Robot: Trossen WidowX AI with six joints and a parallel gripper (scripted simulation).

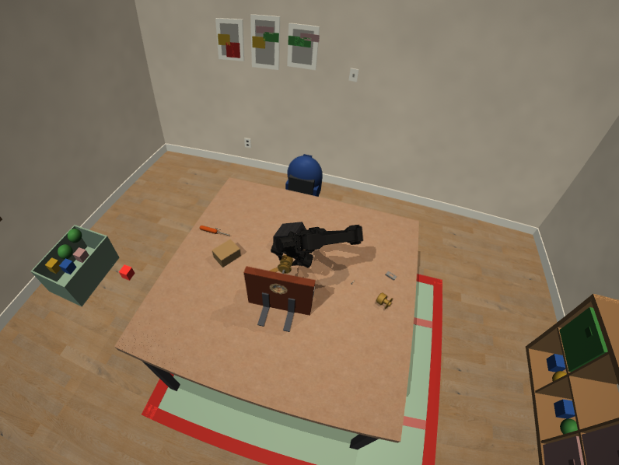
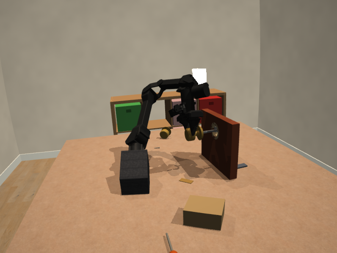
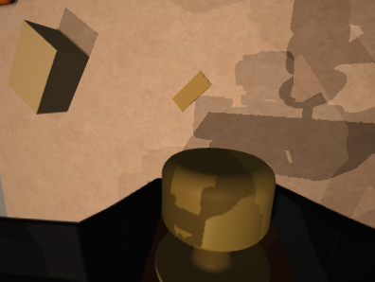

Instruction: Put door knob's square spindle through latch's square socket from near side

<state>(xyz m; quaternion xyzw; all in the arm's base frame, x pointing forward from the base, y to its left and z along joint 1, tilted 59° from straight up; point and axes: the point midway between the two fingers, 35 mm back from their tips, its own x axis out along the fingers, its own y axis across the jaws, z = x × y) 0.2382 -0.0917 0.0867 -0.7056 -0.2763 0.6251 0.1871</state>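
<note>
My hand is 130 mm short of the dark red wooden door panel, 50 mm above it and 20 mm to the right of it. From my hand the other things lie so: screwdriver 520 mm to the right, 190 mm below, 140 mm behind; tan box 370 mm to the right, 170 mm below, 20 mm behind; flat plate 200 mm below, 100 mm to the right, 40 mm behind.
</note>
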